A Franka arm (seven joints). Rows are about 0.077 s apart.
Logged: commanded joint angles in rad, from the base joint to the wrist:
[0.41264 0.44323 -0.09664 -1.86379 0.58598 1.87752 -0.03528]
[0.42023 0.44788 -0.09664 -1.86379 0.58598 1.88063 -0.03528]
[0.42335 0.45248 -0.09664 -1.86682 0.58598 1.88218 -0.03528]
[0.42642 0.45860 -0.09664 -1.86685 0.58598 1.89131 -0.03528]
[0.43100 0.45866 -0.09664 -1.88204 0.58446 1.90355 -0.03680]
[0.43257 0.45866 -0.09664 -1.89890 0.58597 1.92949 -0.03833]
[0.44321 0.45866 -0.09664 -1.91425 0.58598 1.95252 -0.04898]
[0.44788 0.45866 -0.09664 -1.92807 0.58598 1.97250 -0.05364]
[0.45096 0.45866 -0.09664 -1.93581 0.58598 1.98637 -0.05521]
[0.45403 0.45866 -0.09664 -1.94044 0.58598 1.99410 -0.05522]
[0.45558 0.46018 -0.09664 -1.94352 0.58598 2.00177 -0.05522]
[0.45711 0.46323 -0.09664 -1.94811 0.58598 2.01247 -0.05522]
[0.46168 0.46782 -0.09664 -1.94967 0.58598 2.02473 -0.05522]
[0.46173 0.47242 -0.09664 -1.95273 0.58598 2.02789 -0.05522]
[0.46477 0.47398 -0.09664 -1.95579 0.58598 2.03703 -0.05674]
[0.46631 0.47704 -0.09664 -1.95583 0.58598 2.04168 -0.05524]
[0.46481 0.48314 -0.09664 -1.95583 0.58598 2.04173 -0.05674]
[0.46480 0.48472 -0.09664 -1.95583 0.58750 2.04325 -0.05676]
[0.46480 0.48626 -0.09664 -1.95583 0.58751 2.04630 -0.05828]
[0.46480 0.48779 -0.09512 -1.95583 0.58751 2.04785 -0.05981]
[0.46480 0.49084 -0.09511 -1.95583 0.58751 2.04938 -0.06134]
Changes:
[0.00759 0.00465 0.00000 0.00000 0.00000 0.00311 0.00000]
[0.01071 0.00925 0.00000 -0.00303 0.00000 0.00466 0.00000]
[0.01378 0.01537 0.00000 -0.00306 0.00000 0.01379 0.00000]
[0.01836 0.01543 0.00000 -0.01825 -0.00152 0.02603 -0.00152]
[0.01993 0.01543 0.00000 -0.03511 -0.00001 0.05197 -0.00305]
[0.03057 0.01543 0.00000 -0.05046 0.00000 0.07500 -0.01370]
[0.03524 0.01543 0.00000 -0.06428 0.00000 0.09498 -0.01836]
[0.03832 0.01543 0.00000 -0.07202 0.00000 0.10885 -0.01993]
[0.04139 0.01543 0.00000 -0.07665 0.00000 0.11658 -0.01994]
[0.04294 0.01695 0.00000 -0.07973 0.00000 0.12425 -0.01994]
[0.04447 0.02000 0.00000 -0.08432 0.00000 0.13495 -0.01994]
[0.04904 0.02459 0.00000 -0.08588 0.00000 0.14721 -0.01994]
[0.04909 0.02919 0.00000 -0.08894 0.00000 0.15037 -0.01994]
[0.05213 0.03075 0.00000 -0.09200 0.00000 0.15951 -0.02146]
[0.05367 0.03381 0.00000 -0.09204 0.00000 0.16416 -0.01996]
[0.05217 0.03991 0.00000 -0.09204 0.00000 0.16421 -0.02146]
[0.05216 0.04149 0.00000 -0.09204 0.00152 0.16573 -0.02148]
[0.05216 0.04303 0.00000 -0.09204 0.00153 0.16878 -0.02300]
[0.05216 0.04456 0.00152 -0.09204 0.00153 0.17033 -0.02453]
[0.05216 0.04761 0.00153 -0.09204 0.00153 0.17186 -0.02606]

